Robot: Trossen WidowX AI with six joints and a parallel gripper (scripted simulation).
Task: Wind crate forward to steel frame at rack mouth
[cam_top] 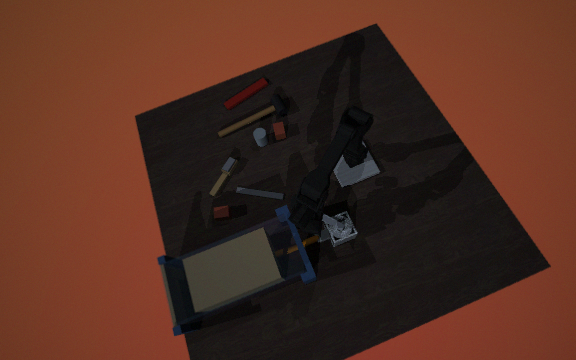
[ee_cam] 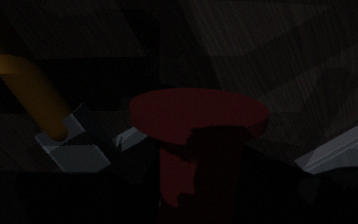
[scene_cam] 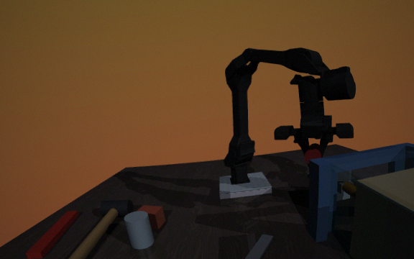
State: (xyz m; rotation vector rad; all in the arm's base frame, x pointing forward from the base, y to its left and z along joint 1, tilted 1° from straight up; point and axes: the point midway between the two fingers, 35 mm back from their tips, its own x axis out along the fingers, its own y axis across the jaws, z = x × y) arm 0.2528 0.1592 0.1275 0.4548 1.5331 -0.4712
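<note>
My gripper tip is now 2 cm past the winch handle, 3 cm to the right of it and 1 cm above it. The rest, counted from my gripper tip: red knob: 2 cm above; then blue steel frame: 10 cm ahead, 7 cm to the left, 1 cm below; then winch: 8 cm behind, 7 cm to the left, 8 cm below.
</note>
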